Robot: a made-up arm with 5 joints.
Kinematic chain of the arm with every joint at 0, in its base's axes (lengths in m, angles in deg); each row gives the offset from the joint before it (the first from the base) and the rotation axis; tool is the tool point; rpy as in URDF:
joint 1: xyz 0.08 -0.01 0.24 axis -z
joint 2: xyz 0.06 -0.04 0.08 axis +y
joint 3: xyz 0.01 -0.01 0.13 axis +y
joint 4: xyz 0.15 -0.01 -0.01 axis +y
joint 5: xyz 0.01 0 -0.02 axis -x
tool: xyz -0.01 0.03 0 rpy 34.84 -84.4 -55.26
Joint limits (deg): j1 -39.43..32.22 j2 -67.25..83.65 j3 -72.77..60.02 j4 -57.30..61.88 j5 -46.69..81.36
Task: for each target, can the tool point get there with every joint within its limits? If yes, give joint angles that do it. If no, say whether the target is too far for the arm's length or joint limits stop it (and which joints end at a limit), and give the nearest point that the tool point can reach.
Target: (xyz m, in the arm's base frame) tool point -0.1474 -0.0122 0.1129
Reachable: no: joint limits stop it (at a limit: joint 1, joint 2, joint 4, joint 5) | nearest point 0.0669 -0.0674 0.2297 | short by 0.250 m
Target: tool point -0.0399 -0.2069 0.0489
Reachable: no: joint limits stop it (at a limit: joint 1, joint 2, joint 4, joint 5) | nearest point 0.1187 -0.1000 0.1628 | short by 0.223 m
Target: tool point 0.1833 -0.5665 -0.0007
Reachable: no: too far | nearest point 0.2960 -0.2117 0.1567 | short by 0.404 m
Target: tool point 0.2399 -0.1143 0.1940
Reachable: yes | joints 23.97 72.19 4.43 -5.46 8.94
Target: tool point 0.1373 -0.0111 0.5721
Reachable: yes | joints -33.06 -26.89 -62.43 34.81 22.24
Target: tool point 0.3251 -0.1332 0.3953
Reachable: yes | joints 19.26 26.48 -30.43 11.99 35.20
